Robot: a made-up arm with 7 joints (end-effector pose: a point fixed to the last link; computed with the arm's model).
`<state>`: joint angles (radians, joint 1 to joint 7).
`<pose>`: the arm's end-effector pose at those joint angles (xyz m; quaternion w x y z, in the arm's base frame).
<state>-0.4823 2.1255 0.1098 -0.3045 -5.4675 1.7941 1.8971</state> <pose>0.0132 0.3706 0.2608 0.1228 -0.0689 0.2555 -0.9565</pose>
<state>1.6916 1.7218 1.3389 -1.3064 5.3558 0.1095 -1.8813</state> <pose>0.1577 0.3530 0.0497 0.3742 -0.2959 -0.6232 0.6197</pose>
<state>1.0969 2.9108 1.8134 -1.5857 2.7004 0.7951 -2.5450</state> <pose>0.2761 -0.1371 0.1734 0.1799 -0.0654 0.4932 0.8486</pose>
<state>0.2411 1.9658 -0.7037 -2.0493 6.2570 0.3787 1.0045</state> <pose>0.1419 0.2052 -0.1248 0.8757 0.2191 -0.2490 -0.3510</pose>
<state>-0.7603 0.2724 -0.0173 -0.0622 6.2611 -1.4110 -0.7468</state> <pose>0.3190 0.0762 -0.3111 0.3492 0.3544 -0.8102 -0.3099</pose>
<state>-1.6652 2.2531 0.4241 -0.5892 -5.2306 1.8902 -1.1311</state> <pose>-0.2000 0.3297 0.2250 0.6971 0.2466 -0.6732 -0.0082</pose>
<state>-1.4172 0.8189 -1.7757 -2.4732 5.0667 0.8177 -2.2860</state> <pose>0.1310 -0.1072 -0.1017 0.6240 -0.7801 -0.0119 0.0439</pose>
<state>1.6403 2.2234 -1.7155 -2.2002 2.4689 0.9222 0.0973</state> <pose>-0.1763 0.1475 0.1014 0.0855 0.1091 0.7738 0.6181</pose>
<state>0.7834 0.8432 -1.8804 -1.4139 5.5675 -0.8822 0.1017</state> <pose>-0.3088 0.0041 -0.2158 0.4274 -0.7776 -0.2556 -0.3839</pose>
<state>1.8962 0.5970 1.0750 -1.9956 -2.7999 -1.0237 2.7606</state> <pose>-0.1294 0.2576 0.0102 0.7818 0.5071 0.3623 -0.0198</pose>
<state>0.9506 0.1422 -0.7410 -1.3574 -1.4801 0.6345 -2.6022</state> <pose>-0.1069 -0.1064 -0.3529 0.4692 -0.1346 -0.1829 0.8534</pose>
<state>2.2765 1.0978 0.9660 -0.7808 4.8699 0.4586 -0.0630</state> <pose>-0.2159 0.3316 0.1849 0.1418 0.2196 0.7971 -0.5444</pose>
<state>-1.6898 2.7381 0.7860 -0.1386 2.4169 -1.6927 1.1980</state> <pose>-0.3443 0.2832 0.0815 0.9463 0.1611 -0.1354 0.2452</pose>
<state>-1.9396 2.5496 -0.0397 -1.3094 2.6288 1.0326 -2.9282</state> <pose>-0.2480 0.1854 0.2362 0.1896 -0.8952 0.2769 0.2934</pose>
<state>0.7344 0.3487 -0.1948 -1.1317 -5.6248 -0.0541 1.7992</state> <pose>-0.0716 0.0968 -0.3904 0.4095 -0.1581 -0.1693 0.8824</pose>
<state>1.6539 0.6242 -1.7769 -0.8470 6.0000 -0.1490 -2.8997</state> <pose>-0.4222 -0.0806 0.0468 0.2215 0.3392 0.6367 0.6561</pose>
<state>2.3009 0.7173 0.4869 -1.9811 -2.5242 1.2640 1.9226</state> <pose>-0.2232 0.1845 -0.0287 0.5758 0.5075 -0.2651 -0.5836</pose>
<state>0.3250 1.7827 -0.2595 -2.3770 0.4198 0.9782 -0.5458</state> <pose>0.1654 0.1079 -0.0898 0.5743 0.3525 -0.0601 -0.7364</pose>
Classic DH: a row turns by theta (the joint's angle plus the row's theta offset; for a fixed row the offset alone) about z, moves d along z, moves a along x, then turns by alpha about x. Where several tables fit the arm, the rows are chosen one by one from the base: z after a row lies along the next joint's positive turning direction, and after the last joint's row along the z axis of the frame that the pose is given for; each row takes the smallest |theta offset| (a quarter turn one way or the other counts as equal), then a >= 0, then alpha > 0; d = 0 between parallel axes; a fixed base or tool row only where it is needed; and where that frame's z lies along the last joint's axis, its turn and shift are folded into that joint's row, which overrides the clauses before.
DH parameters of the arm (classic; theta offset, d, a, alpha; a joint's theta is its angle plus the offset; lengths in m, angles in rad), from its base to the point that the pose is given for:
base (fixed): 0 0 0 -1.2217
joint 1: 1.5708 0 0 1.5708
joint 2: 1.2217 0 0 -1.5708
joint 3: -1.5708 -0.2234 0.0251 -1.5708
joint 4: 0 0 -0.0275 1.5708
joint 5: 0 -0.2272 0 -1.5708
joint 6: 0 0 0 1.5708
joint 7: 0 0 0 0

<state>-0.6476 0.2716 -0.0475 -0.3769 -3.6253 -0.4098 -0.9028</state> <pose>0.3336 0.0677 -0.2981 0.6226 -0.1105 -0.3729 0.6791</pose>
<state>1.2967 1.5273 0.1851 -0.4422 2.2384 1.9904 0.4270</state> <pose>-0.1204 0.4345 0.0162 0.4302 -0.0339 0.3242 0.8418</pose>
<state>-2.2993 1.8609 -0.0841 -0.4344 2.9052 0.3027 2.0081</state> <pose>-0.0381 0.3812 0.2387 0.1889 0.9034 -0.3044 0.2357</pose>
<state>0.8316 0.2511 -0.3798 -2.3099 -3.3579 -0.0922 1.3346</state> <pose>0.0713 -0.0130 -0.2184 0.3538 0.5094 -0.3782 -0.6873</pose>
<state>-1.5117 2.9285 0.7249 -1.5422 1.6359 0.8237 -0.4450</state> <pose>-0.2950 -0.0741 0.1922 0.0388 -0.6412 0.7516 0.1501</pose>
